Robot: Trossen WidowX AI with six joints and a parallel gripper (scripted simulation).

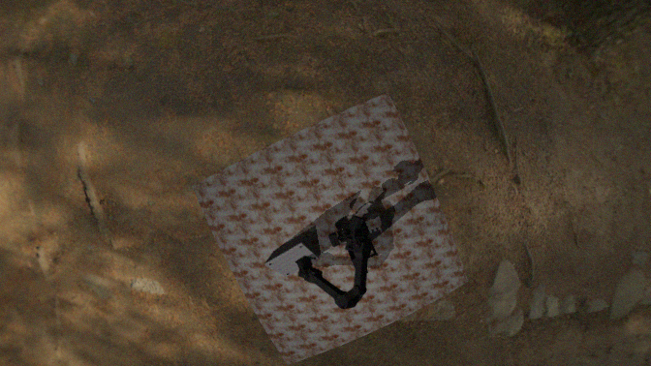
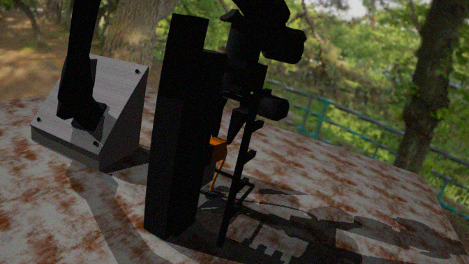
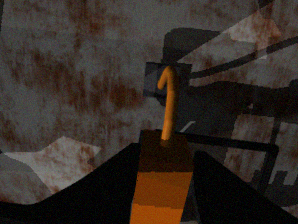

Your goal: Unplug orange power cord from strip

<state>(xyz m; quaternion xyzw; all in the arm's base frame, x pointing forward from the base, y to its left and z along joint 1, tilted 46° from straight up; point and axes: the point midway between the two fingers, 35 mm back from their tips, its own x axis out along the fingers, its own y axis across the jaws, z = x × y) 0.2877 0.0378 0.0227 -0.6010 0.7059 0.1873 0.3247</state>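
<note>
Right now my gripper tip is 10 mm past the orange plug and 40 mm to the left of it.
</note>
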